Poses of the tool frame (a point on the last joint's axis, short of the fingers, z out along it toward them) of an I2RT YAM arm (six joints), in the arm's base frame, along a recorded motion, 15 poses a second.
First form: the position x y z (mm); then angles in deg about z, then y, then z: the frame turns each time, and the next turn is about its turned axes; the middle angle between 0 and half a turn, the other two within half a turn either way.
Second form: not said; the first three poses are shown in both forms.
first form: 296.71, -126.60, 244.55, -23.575, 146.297, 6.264
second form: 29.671, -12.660, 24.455, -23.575, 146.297, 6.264
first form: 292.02, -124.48, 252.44, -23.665, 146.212, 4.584
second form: 29.202, -12.448, 25.244, -23.665, 146.212, 4.584
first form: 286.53, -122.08, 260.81, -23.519, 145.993, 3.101
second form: 28.653, -12.208, 26.081, -23.519, 145.993, 3.101
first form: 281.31, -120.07, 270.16, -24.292, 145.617, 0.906
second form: 28.131, -12.007, 27.016, -24.292, 145.617, 0.906
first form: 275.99, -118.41, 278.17, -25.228, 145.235, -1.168
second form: 27.599, -11.841, 27.817, -25.228, 145.235, -1.168
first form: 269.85, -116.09, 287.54, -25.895, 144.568, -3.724
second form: 26.985, -11.609, 28.754, -25.895, 144.568, -3.724
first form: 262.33, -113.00, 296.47, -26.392, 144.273, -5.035
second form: 26.233, -11.300, 29.647, -26.392, 144.273, -5.035
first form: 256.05, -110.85, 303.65, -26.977, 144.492, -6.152
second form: 25.605, -11.085, 30.365, -26.977, 144.492, -6.152
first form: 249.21, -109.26, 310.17, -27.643, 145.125, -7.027
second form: 24.921, -10.926, 31.017, -27.643, 145.125, -7.027
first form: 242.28, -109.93, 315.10, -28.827, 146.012, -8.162
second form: 24.228, -10.993, 31.510, -28.827, 146.012, -8.162
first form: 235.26, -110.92, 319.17, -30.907, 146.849, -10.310
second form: 23.526, -11.092, 31.917, -30.907, 146.849, -10.310
